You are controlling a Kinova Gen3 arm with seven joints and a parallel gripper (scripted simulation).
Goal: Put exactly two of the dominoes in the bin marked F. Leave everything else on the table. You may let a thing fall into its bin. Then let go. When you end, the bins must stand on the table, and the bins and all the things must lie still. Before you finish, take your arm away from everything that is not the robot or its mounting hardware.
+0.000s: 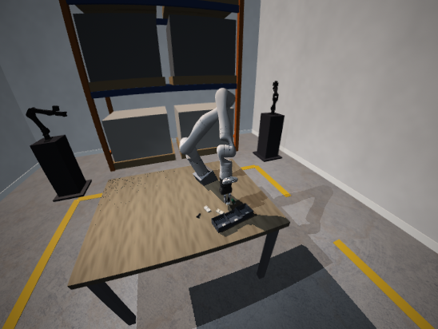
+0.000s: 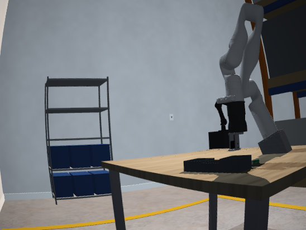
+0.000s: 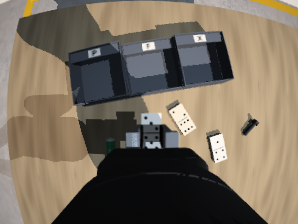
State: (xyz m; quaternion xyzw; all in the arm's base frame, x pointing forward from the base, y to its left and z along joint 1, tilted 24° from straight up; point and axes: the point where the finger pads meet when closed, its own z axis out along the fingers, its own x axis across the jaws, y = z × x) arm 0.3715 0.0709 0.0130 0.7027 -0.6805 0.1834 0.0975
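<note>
Now: the green cylinder 70 mm to the left of my hand, 70 mm below it and 40 mm behind it. The rest, counted from my hand: dark piece 200 mm to the right, 70 mm below.
</note>
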